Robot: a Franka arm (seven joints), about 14 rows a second.
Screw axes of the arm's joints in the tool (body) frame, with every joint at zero. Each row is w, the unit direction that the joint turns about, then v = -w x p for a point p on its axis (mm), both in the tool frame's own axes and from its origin. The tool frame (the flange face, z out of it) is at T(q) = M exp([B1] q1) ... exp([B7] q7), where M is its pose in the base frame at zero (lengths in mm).
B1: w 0 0 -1 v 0.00 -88.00 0.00
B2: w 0 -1 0 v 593.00 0.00 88.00
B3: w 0 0 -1 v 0.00 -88.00 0.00
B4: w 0 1 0 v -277.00 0.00 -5.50
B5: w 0 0 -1 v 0.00 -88.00 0.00
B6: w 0 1 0 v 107.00 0.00 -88.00
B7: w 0 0 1 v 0.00 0.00 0.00
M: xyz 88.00 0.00 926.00 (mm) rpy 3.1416 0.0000 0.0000 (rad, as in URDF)
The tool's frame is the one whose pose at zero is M.
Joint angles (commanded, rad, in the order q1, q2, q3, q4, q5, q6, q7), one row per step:
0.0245 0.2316 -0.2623 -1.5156 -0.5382 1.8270 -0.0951
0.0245 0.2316 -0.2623 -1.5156 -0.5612 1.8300 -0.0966
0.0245 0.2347 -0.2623 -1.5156 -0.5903 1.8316 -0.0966
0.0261 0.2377 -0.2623 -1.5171 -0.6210 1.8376 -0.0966
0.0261 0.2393 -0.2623 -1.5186 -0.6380 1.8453 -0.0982
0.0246 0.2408 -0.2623 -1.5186 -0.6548 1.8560 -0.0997
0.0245 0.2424 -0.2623 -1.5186 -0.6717 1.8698 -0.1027
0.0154 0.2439 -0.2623 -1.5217 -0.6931 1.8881 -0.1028
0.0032 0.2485 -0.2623 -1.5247 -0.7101 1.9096 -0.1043
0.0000 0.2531 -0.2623 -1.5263 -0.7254 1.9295 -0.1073
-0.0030 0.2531 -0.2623 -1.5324 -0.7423 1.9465 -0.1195
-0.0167 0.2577 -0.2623 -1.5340 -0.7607 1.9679 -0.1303
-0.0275 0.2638 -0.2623 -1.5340 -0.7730 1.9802 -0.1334
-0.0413 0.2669 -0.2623 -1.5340 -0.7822 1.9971 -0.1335
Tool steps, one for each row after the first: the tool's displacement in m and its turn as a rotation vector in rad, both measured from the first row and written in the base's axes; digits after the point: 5 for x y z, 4 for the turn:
0.00013 -0.00141 0.00128 -0.0223 0.0038 0.0068
0.00077 -0.00321 0.00088 -0.0504 0.0125 0.0127
0.00205 -0.00390 0.00024 -0.0800 0.0194 0.0231
0.00303 -0.00459 -0.00008 -0.0965 0.0213 0.0321
0.00415 -0.00599 0.00060 -0.1135 0.0193 0.0413
0.00589 -0.00630 0.00144 -0.1307 0.0160 0.0552
0.00617 -0.01222 0.00133 -0.1517 0.0122 0.0617
0.00684 -0.01956 -0.00069 -0.1685 0.0094 0.0679
0.00913 -0.02119 -0.00224 -0.1838 0.0064 0.0833
0.00978 -0.02294 -0.00331 -0.1993 0.0120 0.1044
0.01004 -0.03107 -0.00470 -0.2173 0.0155 0.1175
0.01033 -0.03764 -0.00717 -0.2292 0.0192 0.1206
0.00972 -0.04562 -0.00759 -0.2387 0.0140 0.1206

